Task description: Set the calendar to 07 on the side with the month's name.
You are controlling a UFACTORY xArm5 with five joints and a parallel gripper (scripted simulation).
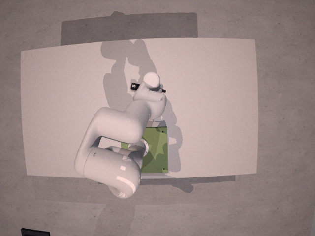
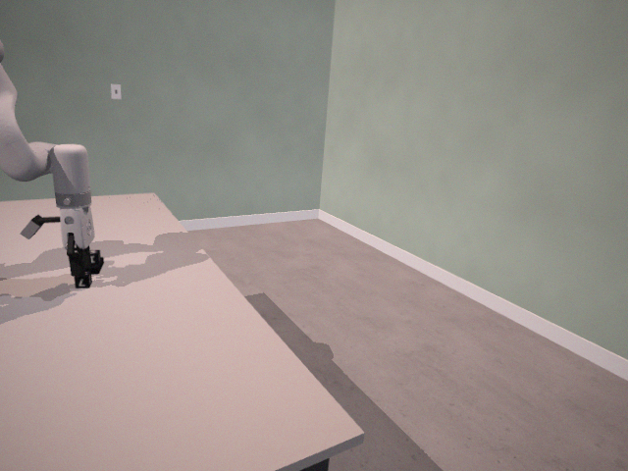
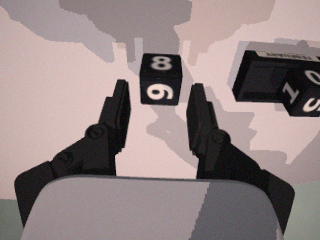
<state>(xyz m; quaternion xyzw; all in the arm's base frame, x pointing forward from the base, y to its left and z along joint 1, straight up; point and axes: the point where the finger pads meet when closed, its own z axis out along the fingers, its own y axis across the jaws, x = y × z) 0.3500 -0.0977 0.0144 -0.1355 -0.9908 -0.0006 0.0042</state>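
The black cube lies 4 cm below my hand. Also, from my hand: black calendar tray (3 cm ahead, 11 cm to the left, 5 cm below).
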